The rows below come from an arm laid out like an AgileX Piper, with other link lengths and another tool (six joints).
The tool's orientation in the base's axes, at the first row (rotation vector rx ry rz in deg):
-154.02, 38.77, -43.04
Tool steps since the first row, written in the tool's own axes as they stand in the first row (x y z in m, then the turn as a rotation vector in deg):
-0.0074, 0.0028, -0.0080, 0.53, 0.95, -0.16
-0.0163, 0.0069, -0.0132, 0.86, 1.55, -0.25
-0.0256, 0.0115, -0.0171, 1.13, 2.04, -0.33
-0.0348, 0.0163, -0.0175, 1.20, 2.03, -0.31
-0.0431, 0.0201, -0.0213, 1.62, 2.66, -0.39
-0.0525, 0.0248, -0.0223, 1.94, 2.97, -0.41
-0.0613, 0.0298, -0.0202, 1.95, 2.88, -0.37
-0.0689, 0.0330, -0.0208, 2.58, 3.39, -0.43
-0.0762, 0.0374, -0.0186, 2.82, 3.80, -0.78
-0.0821, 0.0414, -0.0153, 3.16, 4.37, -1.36
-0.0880, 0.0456, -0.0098, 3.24, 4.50, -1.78
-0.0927, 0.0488, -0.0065, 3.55, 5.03, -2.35
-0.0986, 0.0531, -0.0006, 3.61, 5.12, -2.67
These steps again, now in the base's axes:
-0.0110, 0.0003, 0.0025, -0.03, -1.10, 0.00
-0.0220, 0.0006, 0.0016, -0.05, -1.79, -0.01
-0.0328, 0.0008, -0.0008, -0.07, -2.35, -0.01
-0.0418, 0.0013, -0.0061, 0.00, -2.38, 0.01
-0.0515, 0.0018, -0.0078, 0.05, -3.14, 0.02
-0.0609, 0.0023, -0.0126, 0.17, -3.57, 0.05
-0.0682, 0.0028, -0.0199, 0.23, -3.49, 0.06
-0.0754, 0.0038, -0.0238, 0.49, -4.25, 0.18
-0.0814, 0.0040, -0.0303, 0.33, -4.77, 0.42
-0.0855, 0.0039, -0.0370, 0.06, -5.50, 0.83
-0.0885, 0.0040, -0.0455, -0.15, -5.70, 1.16
-0.0914, 0.0041, -0.0514, -0.42, -6.39, 1.57
-0.0942, 0.0041, -0.0604, -0.58, -6.53, 1.83

